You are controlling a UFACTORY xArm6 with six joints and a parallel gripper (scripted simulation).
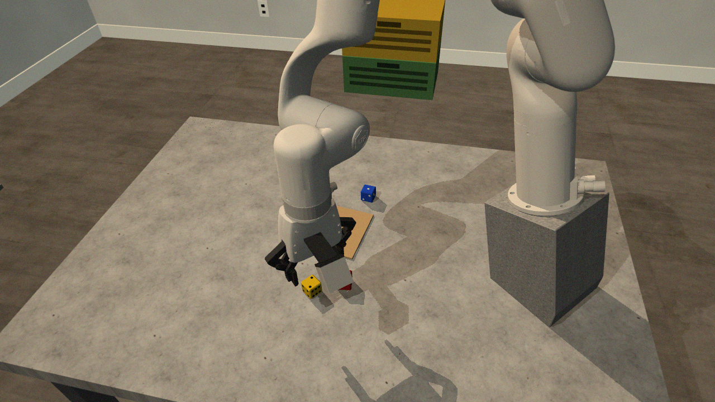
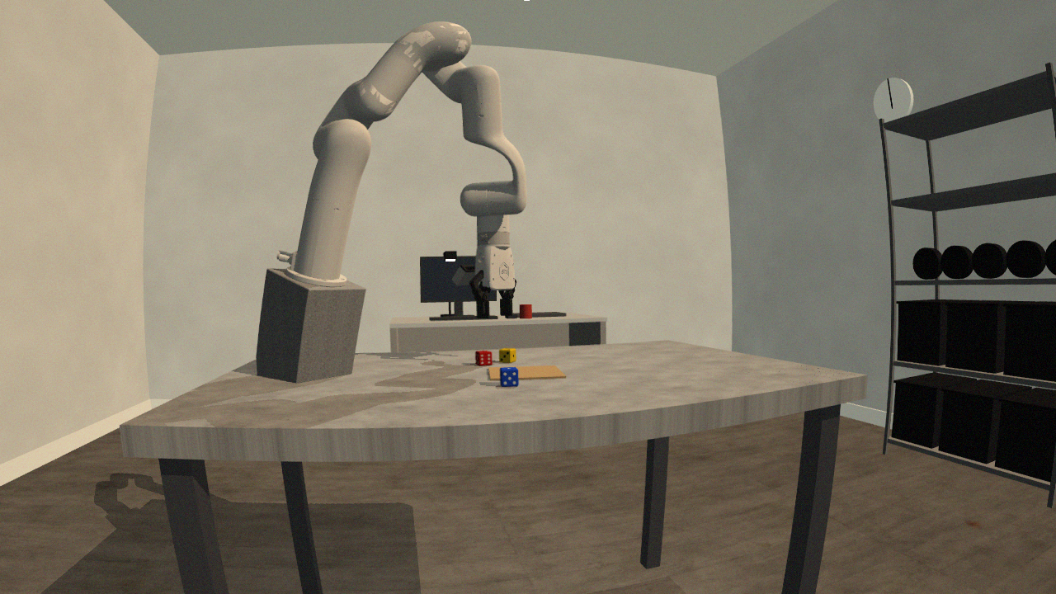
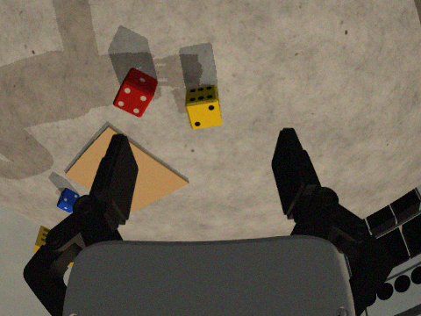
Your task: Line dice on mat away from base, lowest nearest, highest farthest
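Now: the blue die 310 mm to the right of my hand, 100 mm below it and 20 mm behind it. From my hand the other things lie so: red die: 100 mm below, 50 mm to the right, 30 mm behind; yellow die: 100 mm below, 20 mm to the right, 20 mm ahead; mat: 200 mm to the right, 110 mm below, 30 mm ahead.
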